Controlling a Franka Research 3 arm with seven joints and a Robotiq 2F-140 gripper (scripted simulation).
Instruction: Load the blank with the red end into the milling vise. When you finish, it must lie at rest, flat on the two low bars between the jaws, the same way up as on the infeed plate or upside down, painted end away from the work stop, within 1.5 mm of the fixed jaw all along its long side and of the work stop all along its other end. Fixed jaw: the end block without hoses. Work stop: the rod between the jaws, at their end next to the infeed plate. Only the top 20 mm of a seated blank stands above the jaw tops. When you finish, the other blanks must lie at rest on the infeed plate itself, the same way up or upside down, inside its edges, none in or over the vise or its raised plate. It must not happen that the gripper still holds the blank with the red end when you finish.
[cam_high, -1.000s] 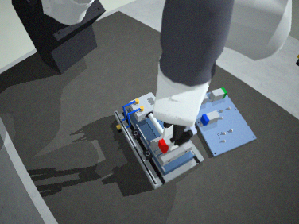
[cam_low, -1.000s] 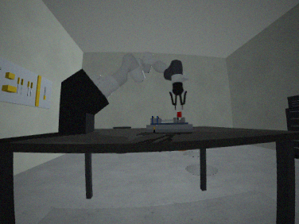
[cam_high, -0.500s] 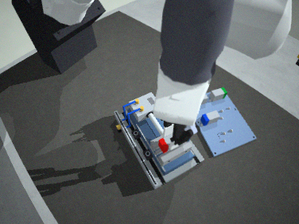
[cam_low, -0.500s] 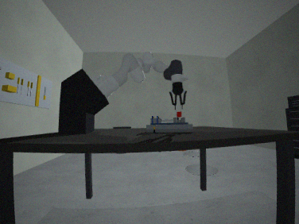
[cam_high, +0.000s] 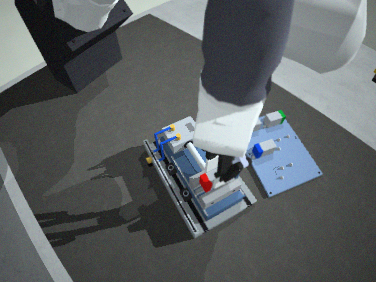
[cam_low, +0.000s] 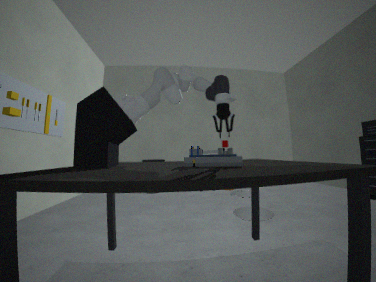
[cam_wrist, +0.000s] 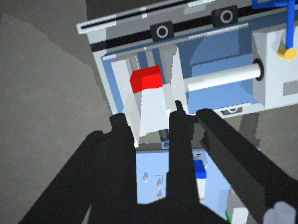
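The red-ended blank is 40 mm below my hand. Also, from my hand: screw rod (90 mm behind, 80 mm below, 10 mm to the left); blue-ended blank (210 mm to the left, 130 mm below, 40 mm behind); work stop rod (60 mm below, 50 mm to the left).
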